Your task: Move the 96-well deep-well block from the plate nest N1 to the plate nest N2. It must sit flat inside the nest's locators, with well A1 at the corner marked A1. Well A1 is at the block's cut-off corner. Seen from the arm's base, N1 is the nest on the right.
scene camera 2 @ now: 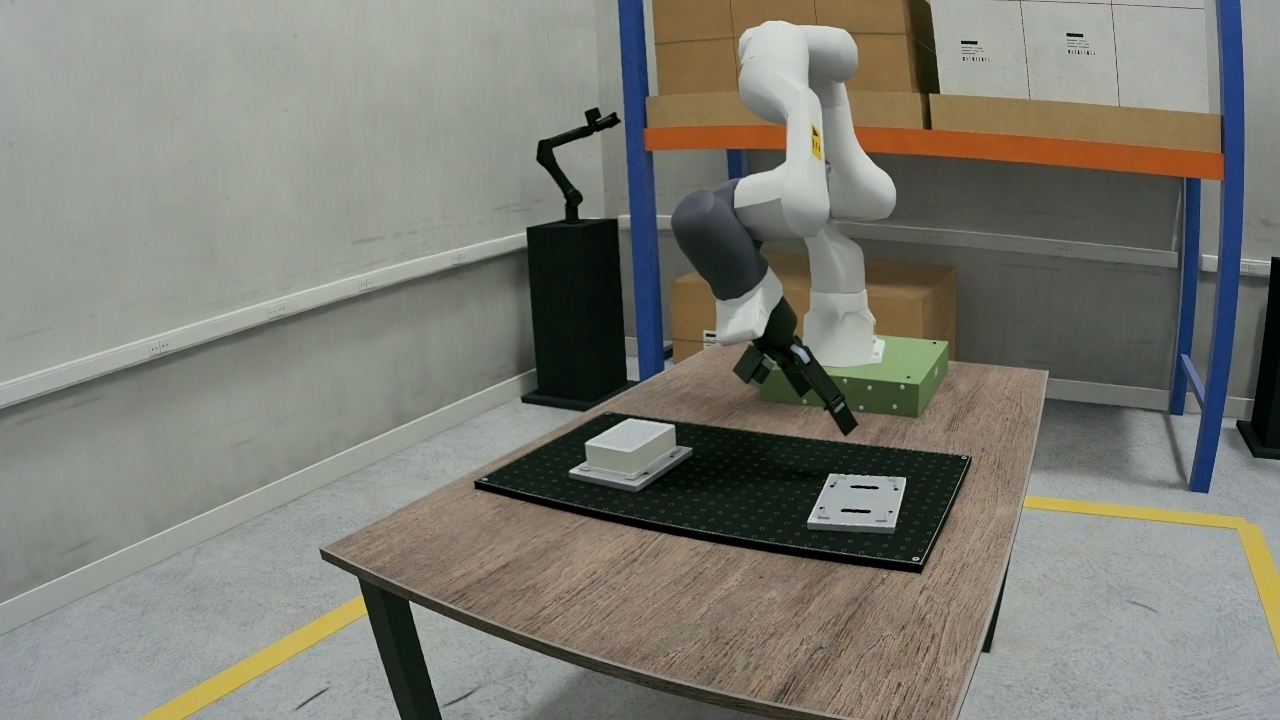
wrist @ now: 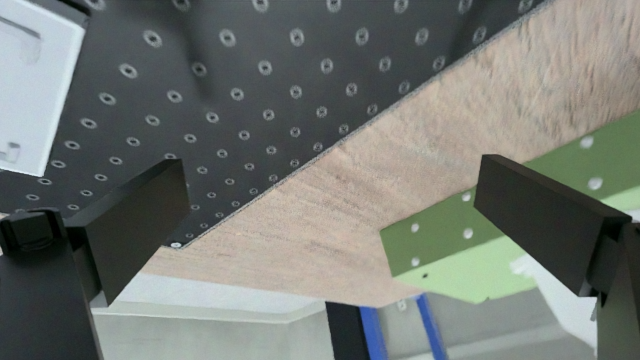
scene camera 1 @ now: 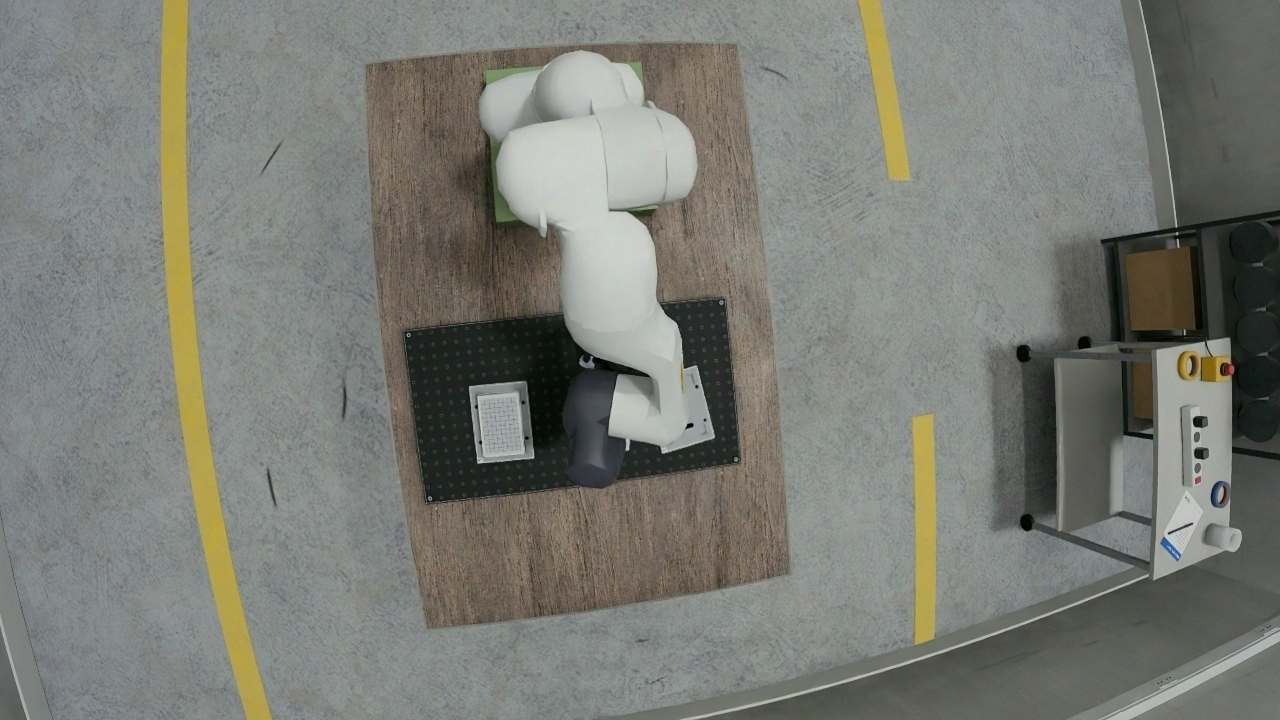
Labels:
white deep-well block: scene camera 2; scene camera 1; not seen in the wrist view (out of frame)
same spot on white deep-well block: (scene camera 1: 502, 432) = (scene camera 2: 626, 437)

